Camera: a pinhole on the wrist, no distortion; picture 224 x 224 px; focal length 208.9 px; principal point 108.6 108.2 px. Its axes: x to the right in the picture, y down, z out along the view. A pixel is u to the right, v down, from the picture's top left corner.
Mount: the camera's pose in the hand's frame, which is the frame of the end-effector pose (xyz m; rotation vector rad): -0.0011 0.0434 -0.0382 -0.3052 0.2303 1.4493
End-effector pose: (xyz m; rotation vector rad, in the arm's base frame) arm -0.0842 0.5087 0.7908 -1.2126 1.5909 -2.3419
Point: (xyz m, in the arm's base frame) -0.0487 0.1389 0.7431
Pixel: 134 37
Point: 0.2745 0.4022 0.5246
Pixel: outside the picture
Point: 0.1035 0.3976 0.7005
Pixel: 36 216
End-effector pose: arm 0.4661 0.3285 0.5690 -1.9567 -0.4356 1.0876
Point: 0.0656 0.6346 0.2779
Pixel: 56 51
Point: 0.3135 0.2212 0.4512
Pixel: 181 215
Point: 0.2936 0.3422 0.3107
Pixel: 164 73
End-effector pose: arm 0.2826 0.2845 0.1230 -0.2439 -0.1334 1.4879
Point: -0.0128 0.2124 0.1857
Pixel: outside the picture
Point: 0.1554 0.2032 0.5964
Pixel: 10 143
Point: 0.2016 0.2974 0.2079
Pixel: 59 93
